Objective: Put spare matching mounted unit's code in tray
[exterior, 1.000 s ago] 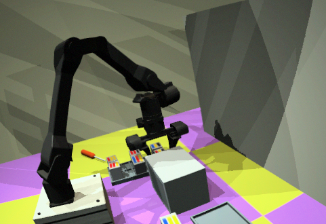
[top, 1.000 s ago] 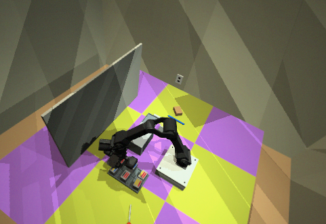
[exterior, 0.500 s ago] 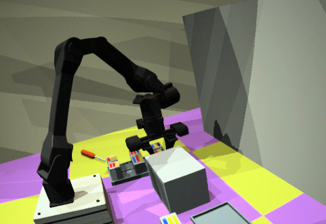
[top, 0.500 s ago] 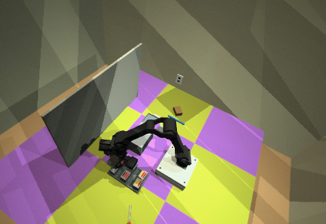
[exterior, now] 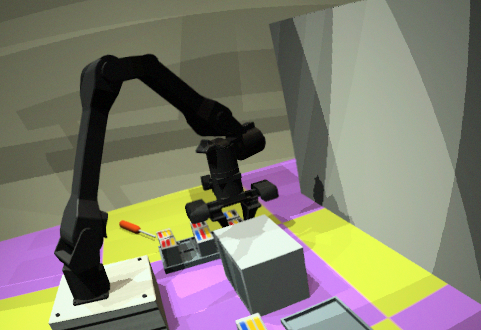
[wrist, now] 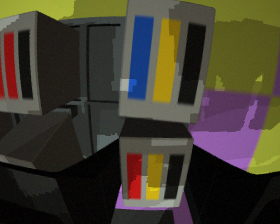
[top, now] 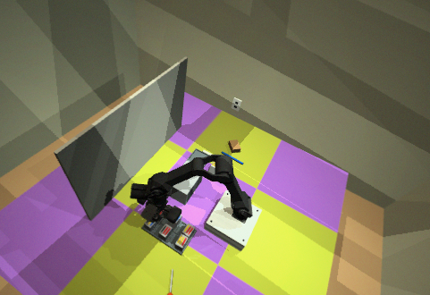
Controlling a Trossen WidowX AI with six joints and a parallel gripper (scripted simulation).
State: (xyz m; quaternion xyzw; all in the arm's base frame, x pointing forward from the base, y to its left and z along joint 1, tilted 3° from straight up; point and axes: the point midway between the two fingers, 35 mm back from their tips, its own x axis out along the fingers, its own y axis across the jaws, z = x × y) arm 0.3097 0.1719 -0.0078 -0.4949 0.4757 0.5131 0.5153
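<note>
Right now the flat grey tray is 37 cm to the right of my gripper tip, 2 cm ahead of it and 1 cm below it. The rest, counted from my gripper tip: mounted unit: 18 cm to the right, 3 cm above, 2 cm behind; tall grey panel: 23 cm ahead, 21 cm above, 18 cm to the right; grey spare: 2 cm above.
</note>
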